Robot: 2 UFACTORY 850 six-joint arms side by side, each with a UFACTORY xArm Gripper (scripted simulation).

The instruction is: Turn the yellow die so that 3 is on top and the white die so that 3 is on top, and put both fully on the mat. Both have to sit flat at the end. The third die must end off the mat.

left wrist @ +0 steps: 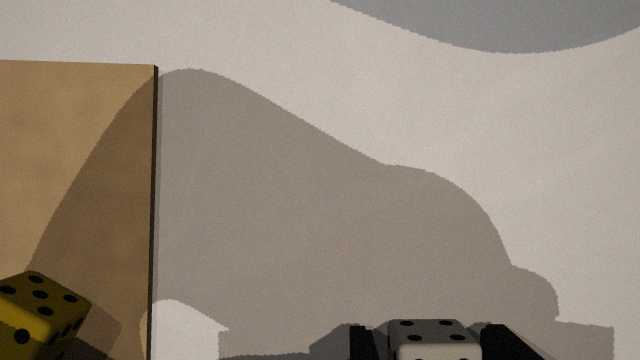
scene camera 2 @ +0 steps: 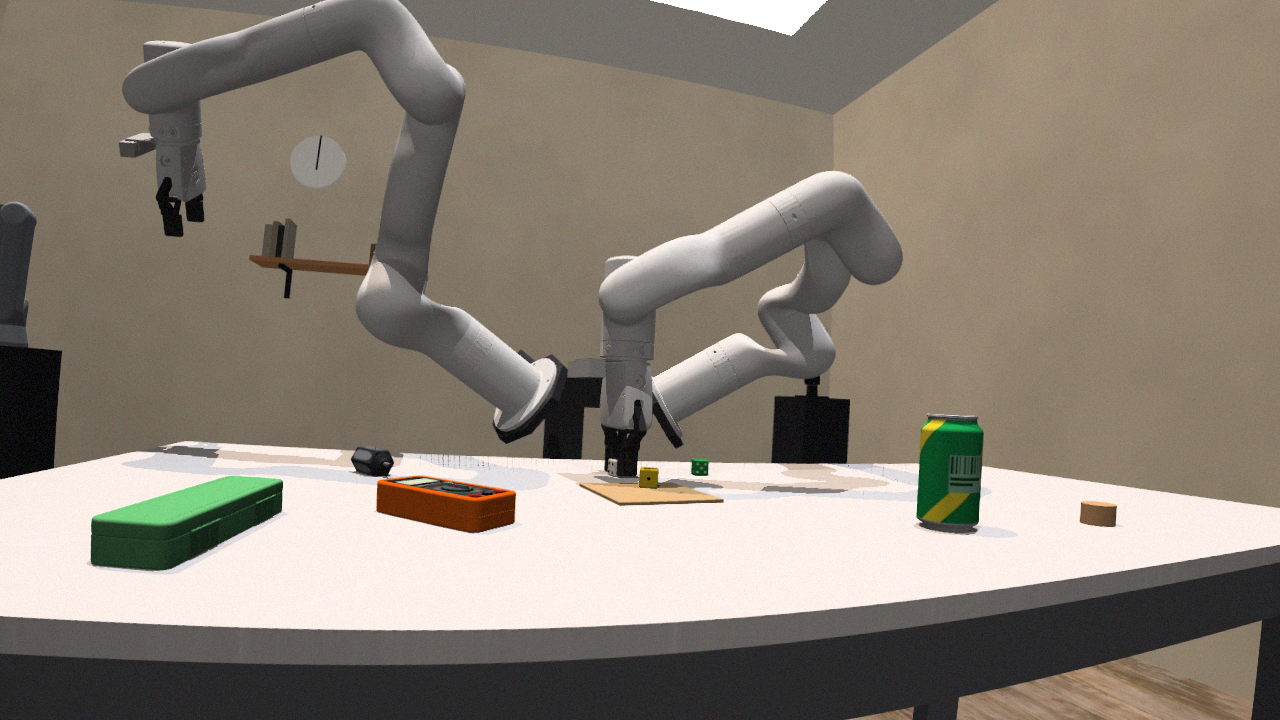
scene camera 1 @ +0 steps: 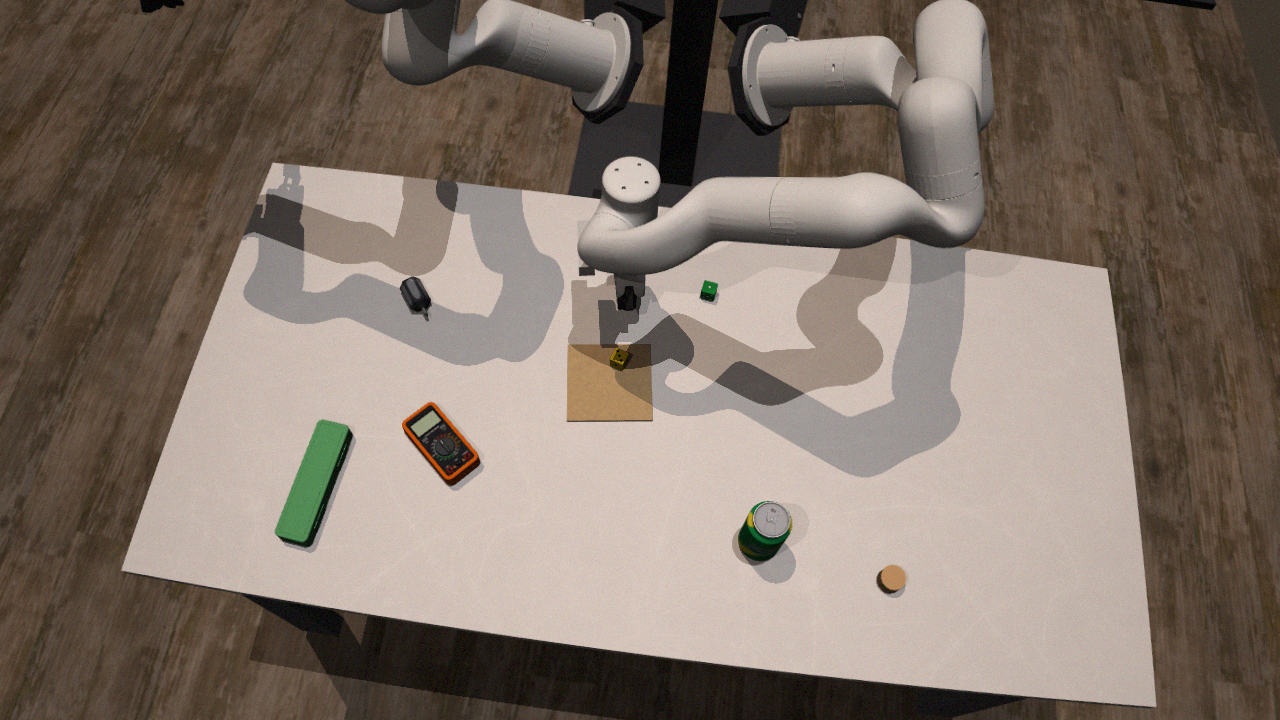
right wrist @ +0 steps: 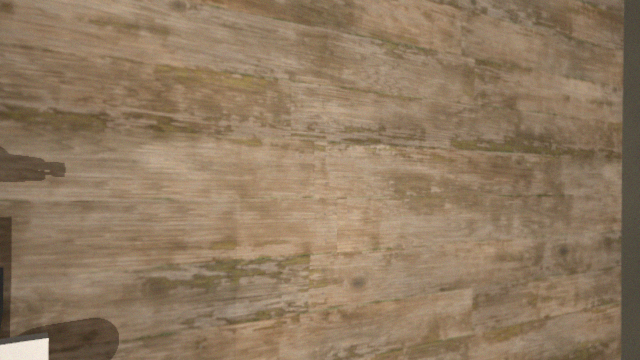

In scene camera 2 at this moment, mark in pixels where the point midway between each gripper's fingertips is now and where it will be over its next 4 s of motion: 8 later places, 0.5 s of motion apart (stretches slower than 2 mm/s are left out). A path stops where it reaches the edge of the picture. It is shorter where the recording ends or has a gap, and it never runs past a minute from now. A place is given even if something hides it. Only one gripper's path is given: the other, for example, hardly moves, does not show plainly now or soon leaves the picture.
My left gripper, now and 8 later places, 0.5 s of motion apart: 620,474; 620,473; 621,434; 623,410; 622,412; 622,413; 621,415; 620,416; 619,418
